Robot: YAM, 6 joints.
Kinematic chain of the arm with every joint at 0, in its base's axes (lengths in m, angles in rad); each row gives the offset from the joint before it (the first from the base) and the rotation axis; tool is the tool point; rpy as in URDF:
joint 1: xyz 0 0 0.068 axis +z
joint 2: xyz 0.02 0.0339 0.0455 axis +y
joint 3: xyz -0.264 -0.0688 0 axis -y
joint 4: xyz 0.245 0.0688 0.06 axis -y
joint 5: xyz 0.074 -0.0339 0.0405 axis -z
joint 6: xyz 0.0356 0 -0.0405 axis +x
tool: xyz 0 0 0 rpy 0 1.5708 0
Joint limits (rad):
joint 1: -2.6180..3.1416
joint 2: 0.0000..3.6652
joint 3: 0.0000..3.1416
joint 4: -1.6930..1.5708
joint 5: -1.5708..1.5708
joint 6: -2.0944..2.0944
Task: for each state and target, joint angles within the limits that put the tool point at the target. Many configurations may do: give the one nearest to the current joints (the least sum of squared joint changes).
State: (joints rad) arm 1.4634 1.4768 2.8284 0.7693 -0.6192 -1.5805
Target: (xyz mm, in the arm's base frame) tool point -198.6 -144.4 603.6
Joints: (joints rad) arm 0.7292 1.3609 3.1416 1.3131 -0.7642 -1.5805
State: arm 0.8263 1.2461 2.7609 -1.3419 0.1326 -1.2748
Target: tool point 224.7 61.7 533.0
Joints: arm 0.2990 1.5922 2.4240 -1.4827 0.2044 -1.2748
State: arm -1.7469 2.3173 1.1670 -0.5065 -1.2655 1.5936
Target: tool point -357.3 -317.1 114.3
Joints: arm -2.4852 2.3499 1.6448 -0.3134 -1.1998 1.5936
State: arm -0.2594 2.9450 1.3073 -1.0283 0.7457 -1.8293
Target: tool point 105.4 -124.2 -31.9
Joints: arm -0.7098 2.7000 0.8924 -1.2733 0.7990 -1.8293
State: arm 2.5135 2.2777 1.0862 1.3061 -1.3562 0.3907
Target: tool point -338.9 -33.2 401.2
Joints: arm 3.1364 1.6772 1.2635 1.4335 -1.3819 0.3907
